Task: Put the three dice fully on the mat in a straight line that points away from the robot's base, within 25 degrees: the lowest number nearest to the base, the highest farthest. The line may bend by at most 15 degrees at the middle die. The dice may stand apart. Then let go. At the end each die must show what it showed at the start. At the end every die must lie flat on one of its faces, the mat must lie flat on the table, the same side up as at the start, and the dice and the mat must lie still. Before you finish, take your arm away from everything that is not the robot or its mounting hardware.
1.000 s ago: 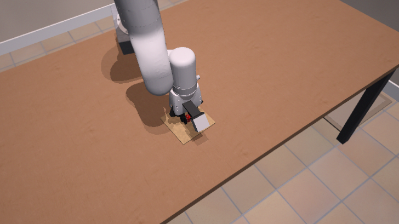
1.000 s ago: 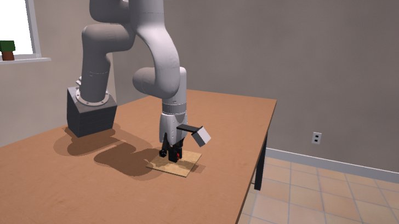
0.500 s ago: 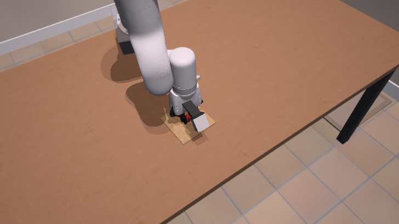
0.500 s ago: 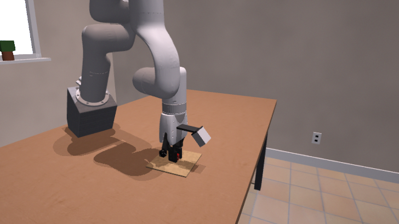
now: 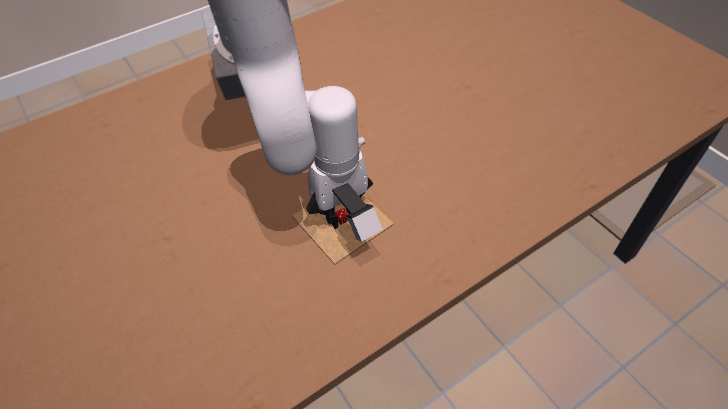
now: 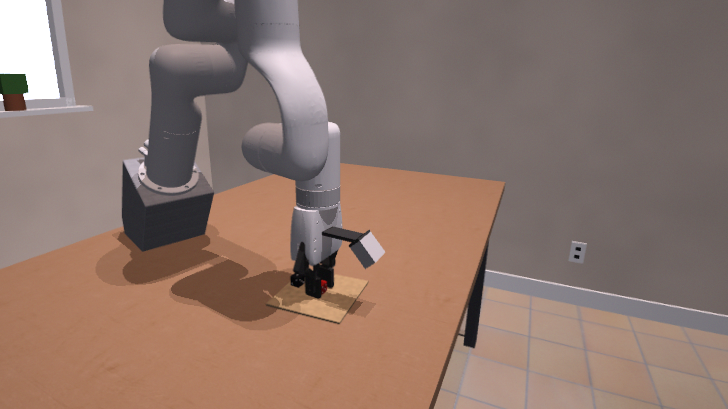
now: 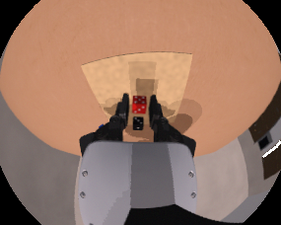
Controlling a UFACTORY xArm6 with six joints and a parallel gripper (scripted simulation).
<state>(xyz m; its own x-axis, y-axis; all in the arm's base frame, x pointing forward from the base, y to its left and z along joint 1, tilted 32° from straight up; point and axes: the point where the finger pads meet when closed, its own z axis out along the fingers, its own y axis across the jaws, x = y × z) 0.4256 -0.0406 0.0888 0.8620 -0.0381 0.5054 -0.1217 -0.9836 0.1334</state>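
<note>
My gripper is now 10 mm above the red die. Also, from my hand: black die 50 mm behind, 10 mm to the left, 10 mm below; then tan mat 20 mm below; then blue die 80 mm behind, 100 mm to the left, 20 mm below.
</note>
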